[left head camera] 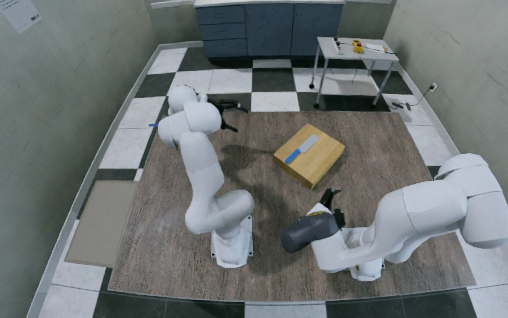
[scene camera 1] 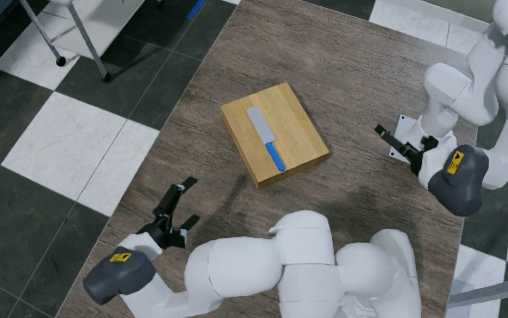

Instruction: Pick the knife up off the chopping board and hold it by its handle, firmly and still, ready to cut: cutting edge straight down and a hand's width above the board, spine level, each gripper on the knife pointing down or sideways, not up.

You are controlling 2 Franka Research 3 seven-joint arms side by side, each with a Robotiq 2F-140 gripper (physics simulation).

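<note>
The knife (left head camera: 308, 144) (scene camera 1: 261, 125) lies flat on the chopping board, with a grey rectangular blade and a blue handle (left head camera: 293, 156) (scene camera 1: 275, 156). The handle's end is near one edge of the board. The thick wooden chopping board (left head camera: 325, 155) (scene camera 1: 301, 125) rests on the brown surface, turned at an angle. My left gripper (left head camera: 241, 119) (scene camera 1: 194, 201) is open and empty, off to the handle side of the board and apart from it. My right gripper (left head camera: 338, 204) (scene camera 1: 402, 135) is open and empty, apart from the board, near the right arm's base.
The brown wood-grain surface (left head camera: 165, 225) (scene camera 1: 350, 65) carries both arm bases. A wheeled table (left head camera: 325, 47) with small items stands at the back right in the head view, and blue-grey cabinets (left head camera: 268, 30) stand at the back. Walls rise at both sides.
</note>
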